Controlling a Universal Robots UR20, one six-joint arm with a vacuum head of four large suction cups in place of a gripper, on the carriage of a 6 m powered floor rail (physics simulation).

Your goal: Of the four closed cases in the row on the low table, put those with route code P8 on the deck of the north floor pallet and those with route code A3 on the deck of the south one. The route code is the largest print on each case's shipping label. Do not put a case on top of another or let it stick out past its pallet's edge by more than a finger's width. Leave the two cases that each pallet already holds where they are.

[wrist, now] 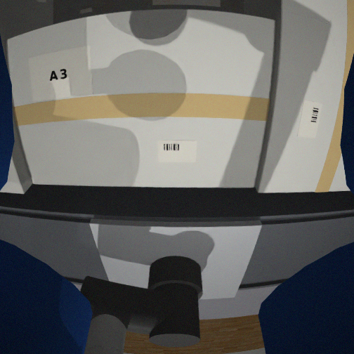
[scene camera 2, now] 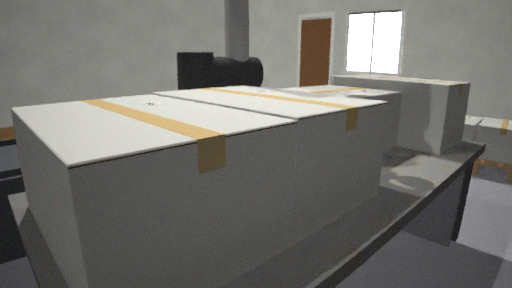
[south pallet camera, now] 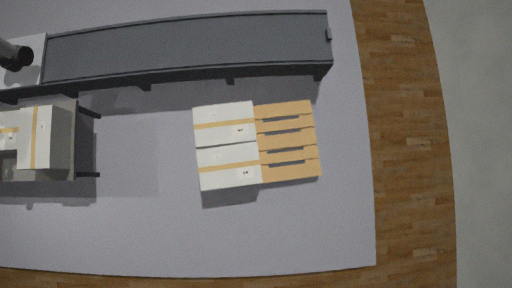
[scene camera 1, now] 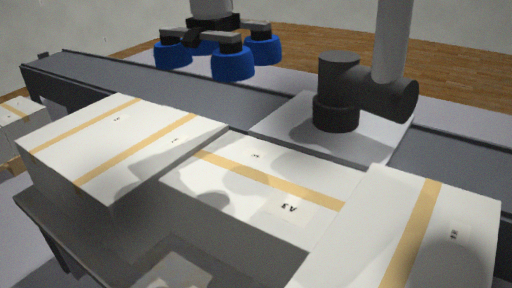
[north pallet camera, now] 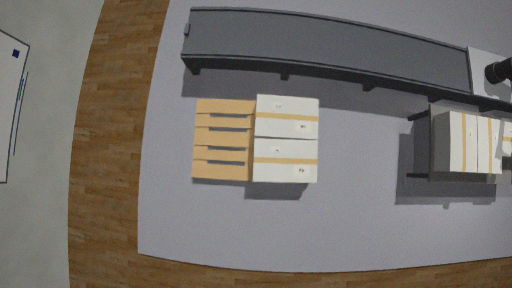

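Pixels of known places: arm's base, link origin: (scene camera 1: 335,122) (north pallet camera: 491,74).
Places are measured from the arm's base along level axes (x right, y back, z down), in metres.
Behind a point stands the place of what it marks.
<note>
The suction head (scene camera 1: 217,50) hangs in the air in scene camera 1, its four blue cups bearing nothing; it is above and behind the row. The lower A3 case (scene camera 1: 245,200) {x -0.120, y -0.928, z -0.204 m} (wrist: 215,132) stands in the row, its label readable. Two cases (scene camera 1: 70,122) {x 0.859, y -0.952, z -0.221 m} (scene camera 1: 170,125) {x 0.394, y -0.744, z -0.227 m} stand side by side at its north side; in scene camera 2 they are the near cases (scene camera 2: 115,120) {x 0.819, y -0.976, z -0.221 m} (scene camera 2: 240,102) {x 0.521, y -0.977, z -0.226 m}. A taller case (scene camera 1: 370,220) {x -0.469, y -0.870, z -0.250 m} (south pallet camera: 43,150) {x -0.698, y -1.032, z -0.251 m} stands at its south side. Route codes on these three cannot be read here. The north pallet (north pallet camera: 225,138) {x 3.070, y -0.997, z 0.425 m} and south pallet (south pallet camera: 290,142) {x -2.936, y -0.991, z 0.425 m} show bare slats on their outer halves.
Two cases (north pallet camera: 285,131) {x 2.514, y -0.920, z 0.151 m} (north pallet camera: 280,172) {x 2.531, y -1.283, z 0.153 m} fill the north pallet's table side; two more (south pallet camera: 220,137) {x -2.258, y -0.944, z 0.151 m} (south pallet camera: 225,182) {x -2.288, y -1.358, z 0.146 m} fill the south pallet's table side. The rail (north pallet camera: 325,45) (south pallet camera: 190,45) runs behind the low table (scene camera 2: 320,250) {x 0.540, y -1.241, z 0.040 m}. The arm's carriage (scene camera 1: 280,120) {x 0.260, y -0.129, z 0.000 m} is on the rail behind the row.
</note>
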